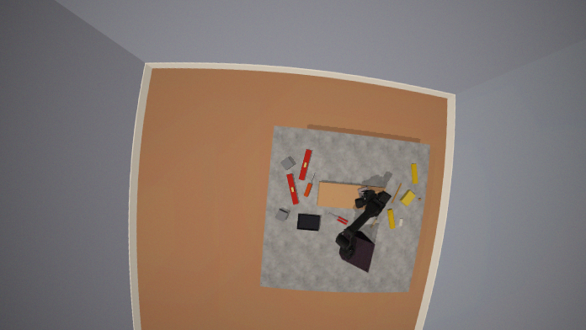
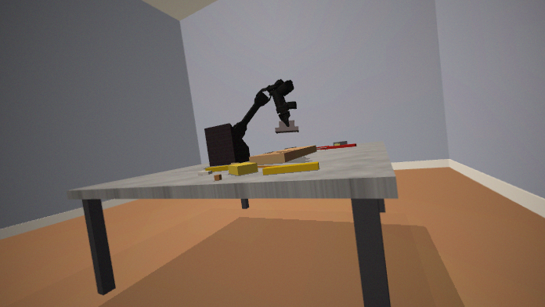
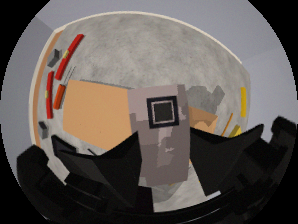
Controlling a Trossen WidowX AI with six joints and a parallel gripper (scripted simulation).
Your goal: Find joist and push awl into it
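Now: the dark tray 270 mm behind my gripper tip, 340 mm to the left of it and 150 mm below it. From my gripper tip the other things lie so: awl (210 mm behind, 190 mm to the right, 150 mm below); then square indicator window (20 mm ahead, 10 mm to the left, 30 mm above); then stud finder (10 mm ahead, 20 mm above).
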